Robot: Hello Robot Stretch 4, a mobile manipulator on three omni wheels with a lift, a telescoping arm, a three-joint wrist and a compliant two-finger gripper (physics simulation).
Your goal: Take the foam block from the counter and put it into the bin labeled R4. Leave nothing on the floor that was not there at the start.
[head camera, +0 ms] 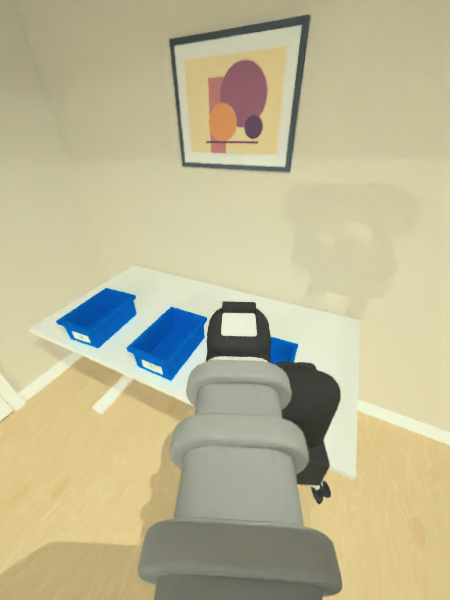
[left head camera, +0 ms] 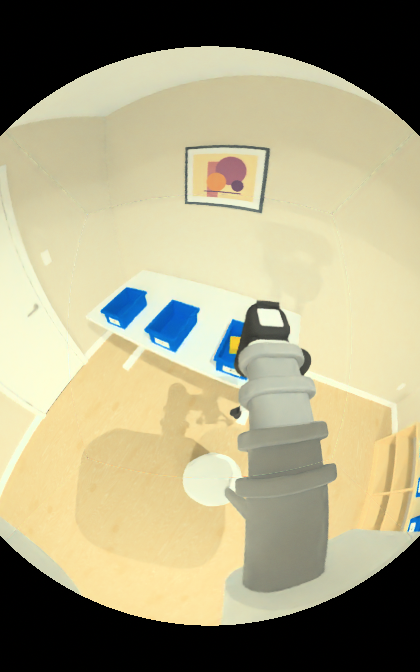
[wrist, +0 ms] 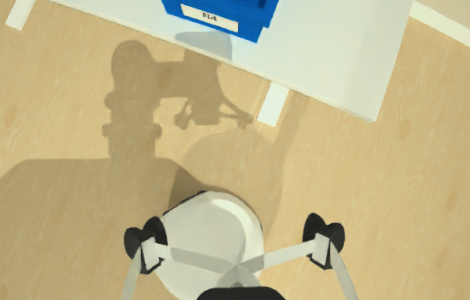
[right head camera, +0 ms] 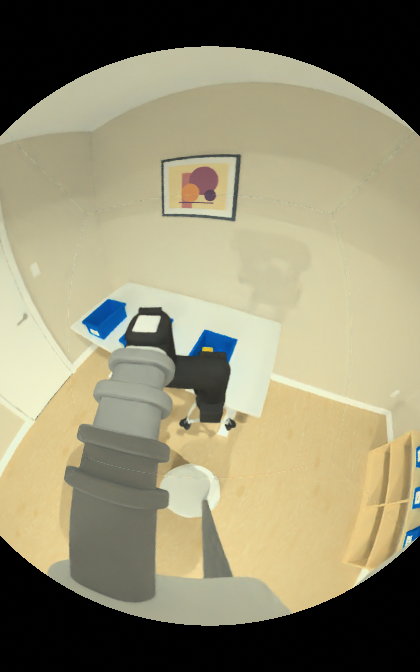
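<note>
The yellow foam block lies inside the rightmost blue bin on the white counter. In the wrist view the front label of that bin is small and blurred but looks like R4. My gripper is open, its two black fingertips wide apart with no object between them. It hangs in front of the counter's front edge, above the floor. The arm and wrist hide part of the bin in the head views.
Two more labeled blue bins stand to the left on the counter. My round white base is on the wooden floor. A wooden shelf unit with blue bins stands at the right.
</note>
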